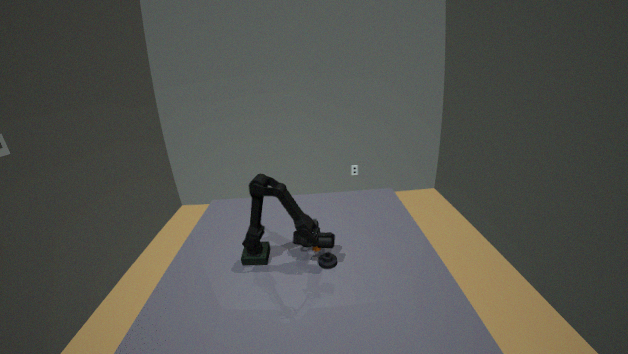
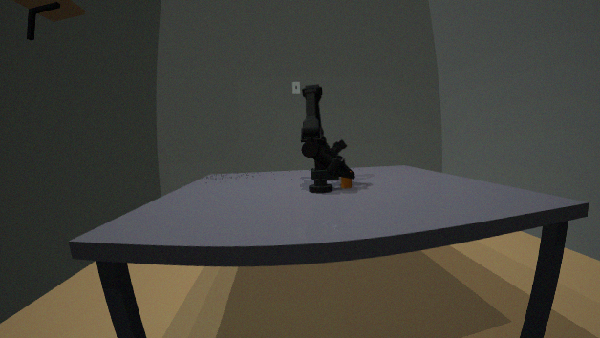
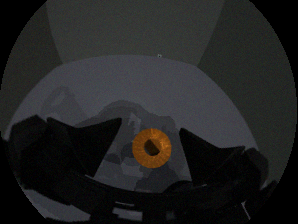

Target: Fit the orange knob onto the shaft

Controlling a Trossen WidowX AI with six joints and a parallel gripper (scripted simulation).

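The orange knob is 30 mm to the right of my gripper tip and 10 mm below it. The rest, counted from my gripper tip: dark round pedestal (50 mm ahead, 130 mm to the right, 10 mm below).
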